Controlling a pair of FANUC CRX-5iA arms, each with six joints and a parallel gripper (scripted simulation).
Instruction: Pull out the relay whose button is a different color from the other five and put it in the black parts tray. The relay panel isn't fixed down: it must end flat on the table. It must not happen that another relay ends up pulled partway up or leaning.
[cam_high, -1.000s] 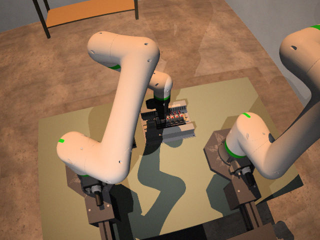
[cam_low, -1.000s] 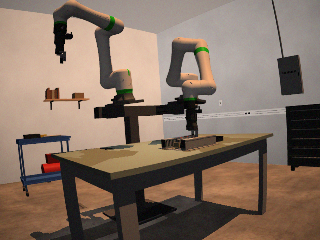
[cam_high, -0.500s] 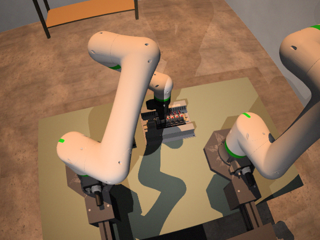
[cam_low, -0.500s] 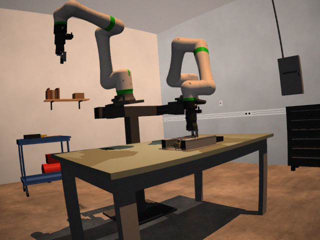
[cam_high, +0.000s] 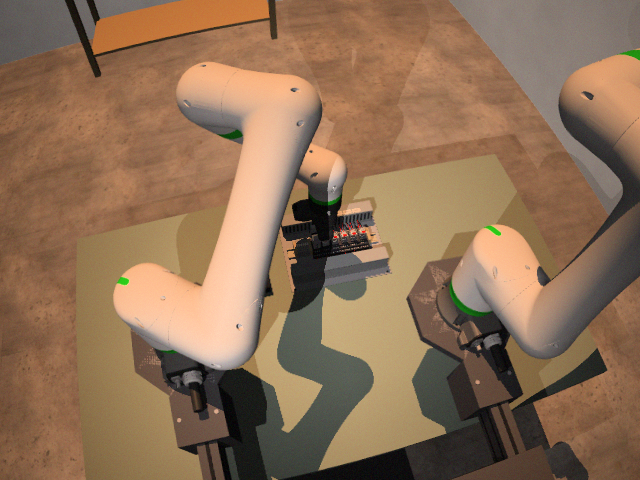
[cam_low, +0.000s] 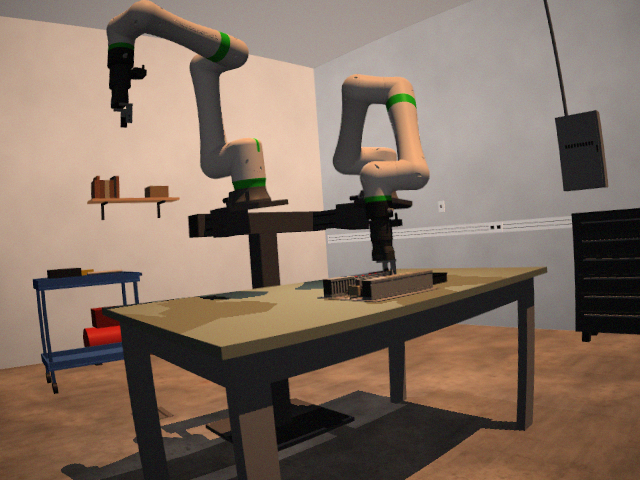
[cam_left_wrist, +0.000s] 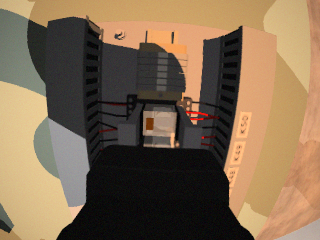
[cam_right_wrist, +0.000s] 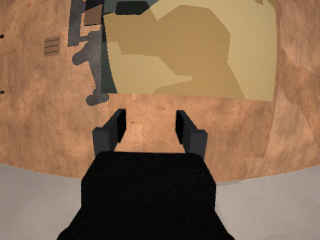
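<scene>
Right now the relay panel is 10 mm ahead of my left hand, 60 mm to the right of it and 30 mm below it. Round my left hand: black parts tray 60 mm behind, 220 mm to the left, 40 mm below.
</scene>
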